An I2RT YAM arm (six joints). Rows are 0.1 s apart.
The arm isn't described. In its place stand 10 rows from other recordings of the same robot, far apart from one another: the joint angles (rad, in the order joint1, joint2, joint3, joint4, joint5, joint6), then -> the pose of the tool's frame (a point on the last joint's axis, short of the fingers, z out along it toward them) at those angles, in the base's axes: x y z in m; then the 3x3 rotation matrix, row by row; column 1 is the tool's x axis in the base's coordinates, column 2 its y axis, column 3 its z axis.
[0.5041, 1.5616, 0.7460, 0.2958, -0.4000, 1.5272] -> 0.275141 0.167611 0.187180; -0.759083 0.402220 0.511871; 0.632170 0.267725 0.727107; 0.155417 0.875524 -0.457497
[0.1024, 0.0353, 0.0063, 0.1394, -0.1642, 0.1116] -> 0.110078 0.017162 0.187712; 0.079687 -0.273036 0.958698; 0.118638 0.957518 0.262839; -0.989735 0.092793 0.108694
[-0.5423, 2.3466, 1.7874, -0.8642, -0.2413, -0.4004] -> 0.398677 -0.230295 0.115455; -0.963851 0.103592 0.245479; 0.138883 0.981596 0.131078; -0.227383 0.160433 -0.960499
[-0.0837, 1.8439, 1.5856, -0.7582, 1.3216, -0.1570] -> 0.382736 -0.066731 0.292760; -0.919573 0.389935 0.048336; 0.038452 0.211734 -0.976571; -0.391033 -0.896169 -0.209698
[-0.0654, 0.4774, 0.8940, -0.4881, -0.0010, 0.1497] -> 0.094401 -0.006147 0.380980; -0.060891 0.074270 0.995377; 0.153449 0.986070 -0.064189; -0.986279 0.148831 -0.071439
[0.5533, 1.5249, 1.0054, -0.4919, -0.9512, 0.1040] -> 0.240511 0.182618 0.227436; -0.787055 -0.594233 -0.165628; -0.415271 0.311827 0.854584; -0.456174 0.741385 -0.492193
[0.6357, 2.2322, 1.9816, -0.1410, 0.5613, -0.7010] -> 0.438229 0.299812 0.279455; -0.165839 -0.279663 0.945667; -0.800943 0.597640 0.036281; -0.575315 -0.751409 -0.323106
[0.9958, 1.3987, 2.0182, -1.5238, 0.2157, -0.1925] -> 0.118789 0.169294 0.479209; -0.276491 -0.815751 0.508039; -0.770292 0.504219 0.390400; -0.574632 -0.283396 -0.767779
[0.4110, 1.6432, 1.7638, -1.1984, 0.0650, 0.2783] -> 0.300631 0.128499 0.369367; -0.878270 -0.134393 0.458889; -0.083723 0.988086 0.129139; -0.470777 0.074999 -0.879058
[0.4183, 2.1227, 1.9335, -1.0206, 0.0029, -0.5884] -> 0.410367 0.182310 0.248621; -0.486180 -0.811602 0.323930; -0.823522 0.549527 0.140825; -0.292302 -0.198297 -0.935541
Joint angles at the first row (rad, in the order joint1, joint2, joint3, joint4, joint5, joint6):
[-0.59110 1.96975 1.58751 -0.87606 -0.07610 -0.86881]
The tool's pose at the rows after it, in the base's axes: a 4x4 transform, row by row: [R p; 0 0 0 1], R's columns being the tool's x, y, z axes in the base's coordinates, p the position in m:
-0.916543 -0.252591 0.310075 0.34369; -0.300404 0.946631 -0.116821 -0.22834; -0.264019 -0.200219 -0.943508 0.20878; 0 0 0 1
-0.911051 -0.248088 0.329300 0.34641; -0.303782 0.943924 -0.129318 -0.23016; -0.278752 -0.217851 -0.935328 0.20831; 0 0 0 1
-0.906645 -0.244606 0.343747 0.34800; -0.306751 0.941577 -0.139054 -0.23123; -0.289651 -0.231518 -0.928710 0.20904; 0 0 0 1
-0.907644 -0.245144 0.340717 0.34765; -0.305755 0.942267 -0.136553 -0.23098; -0.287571 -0.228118 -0.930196 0.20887; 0 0 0 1
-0.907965 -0.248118 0.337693 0.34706; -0.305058 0.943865 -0.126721 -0.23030; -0.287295 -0.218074 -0.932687 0.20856; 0 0 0 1
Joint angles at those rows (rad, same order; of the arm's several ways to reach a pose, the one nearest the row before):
[-0.59301 1.99416 1.58751 -0.83486 -0.07649 -0.86882]
[-0.59302 1.99797 1.58749 -0.80662 -0.07687 -0.86844]
[-0.59301 1.99798 1.58752 -0.78794 -0.07687 -0.86844]
[-0.59302 1.99798 1.58750 -0.79212 -0.07725 -0.86806]
[-0.59301 1.99797 1.58748 -0.80050 -0.08374 -0.86805]

